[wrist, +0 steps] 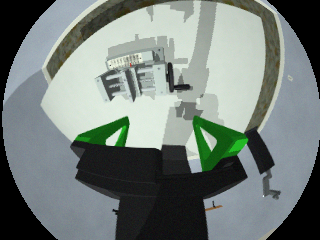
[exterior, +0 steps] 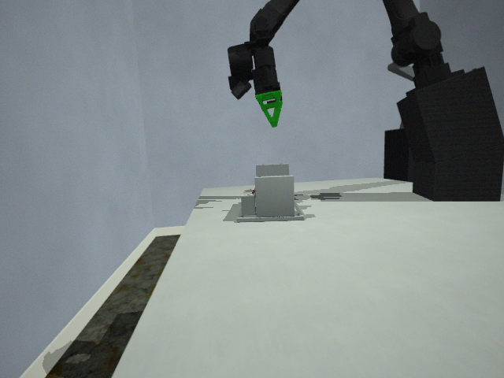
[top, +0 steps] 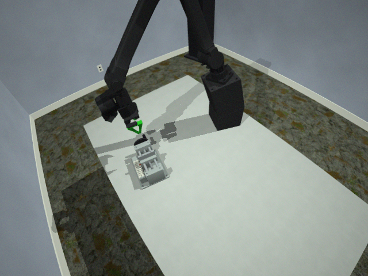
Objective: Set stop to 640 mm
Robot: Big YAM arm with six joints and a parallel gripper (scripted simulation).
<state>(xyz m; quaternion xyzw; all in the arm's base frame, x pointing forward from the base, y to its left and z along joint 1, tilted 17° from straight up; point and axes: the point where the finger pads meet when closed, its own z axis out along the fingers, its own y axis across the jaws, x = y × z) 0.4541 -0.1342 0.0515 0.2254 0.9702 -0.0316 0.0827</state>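
Right now the handwheel is 3 cm behind my hand, 4 cm to the right of it and 16 cm below it.
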